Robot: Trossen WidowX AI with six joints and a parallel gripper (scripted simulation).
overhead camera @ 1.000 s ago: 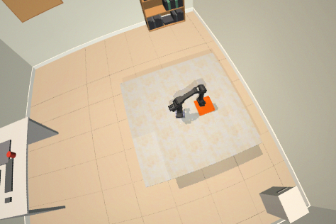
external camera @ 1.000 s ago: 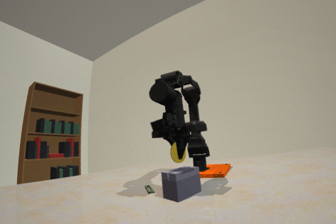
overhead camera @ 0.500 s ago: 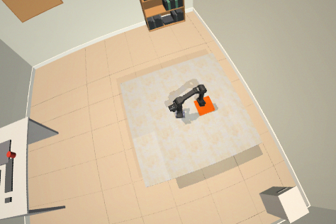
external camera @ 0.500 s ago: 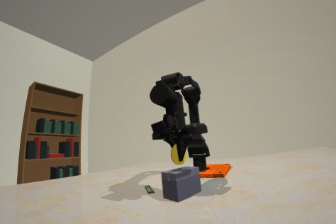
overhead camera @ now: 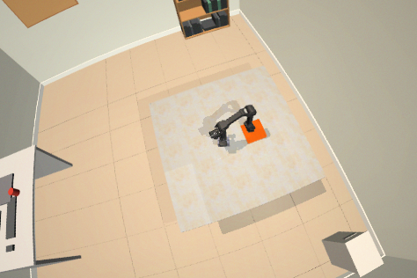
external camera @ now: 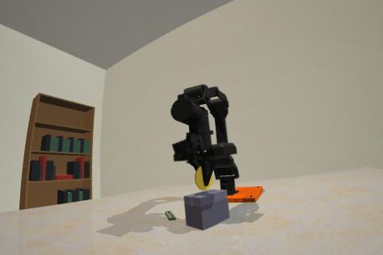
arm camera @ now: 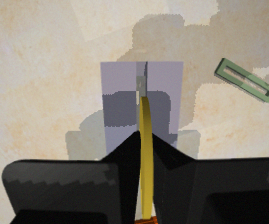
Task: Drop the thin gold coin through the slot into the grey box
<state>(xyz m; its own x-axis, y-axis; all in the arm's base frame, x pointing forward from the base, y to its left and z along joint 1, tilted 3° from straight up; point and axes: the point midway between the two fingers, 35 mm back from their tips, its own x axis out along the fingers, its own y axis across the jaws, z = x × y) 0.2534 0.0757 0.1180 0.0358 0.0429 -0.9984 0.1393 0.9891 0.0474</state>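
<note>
The thin gold coin lies 20 mm above my gripper tip.
</note>
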